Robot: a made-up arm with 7 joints.
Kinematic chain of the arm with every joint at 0, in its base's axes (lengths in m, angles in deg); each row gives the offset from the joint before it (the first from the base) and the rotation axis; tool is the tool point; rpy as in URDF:
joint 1: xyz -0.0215 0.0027 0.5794 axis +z
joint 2: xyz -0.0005 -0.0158 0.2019 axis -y
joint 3: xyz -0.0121 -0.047 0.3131 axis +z
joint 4: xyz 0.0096 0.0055 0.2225 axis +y
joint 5: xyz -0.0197 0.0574 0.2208 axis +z
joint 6: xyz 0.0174 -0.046 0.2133 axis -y
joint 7: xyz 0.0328 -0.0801 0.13 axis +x
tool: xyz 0.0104 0.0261 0.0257 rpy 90 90 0
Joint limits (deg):
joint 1: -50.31..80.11
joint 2: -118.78..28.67
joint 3: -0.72..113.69
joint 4: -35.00..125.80
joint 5: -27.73..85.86
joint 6: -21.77..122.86
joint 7: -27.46..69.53
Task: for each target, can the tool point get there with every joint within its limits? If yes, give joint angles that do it. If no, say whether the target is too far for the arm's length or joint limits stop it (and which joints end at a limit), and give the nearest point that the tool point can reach.
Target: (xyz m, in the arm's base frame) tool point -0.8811 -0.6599 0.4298
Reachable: no: joint limits stop it (at a limit: joint 2, joint 3, joint 5, joint 6) | nearest point -0.5083 -0.3725 0.8643 | short by 0.641 m
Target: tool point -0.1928 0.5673 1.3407
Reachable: yes | joints 56.42 -9.08 63.34 78.65 3.52 2.30 -4.73
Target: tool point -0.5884 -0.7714 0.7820
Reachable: no: joint limits stop it (at a limit: joint 1, joint 2, joint 3, joint 5, joint 6) | nearest point -0.5174 -0.4867 0.9722 | short by 0.350 m
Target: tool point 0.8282 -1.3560 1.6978
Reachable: no: too far | nearest point 0.5121 -0.8505 1.3569 | short by 0.687 m
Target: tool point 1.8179 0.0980 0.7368
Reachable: no: too far | nearest point 1.1358 0.0627 0.7533 | short by 0.683 m
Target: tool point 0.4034 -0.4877 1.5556
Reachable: yes | joints -38.33 -34.07 56.64 -2.54 65.26 95.03 26.00
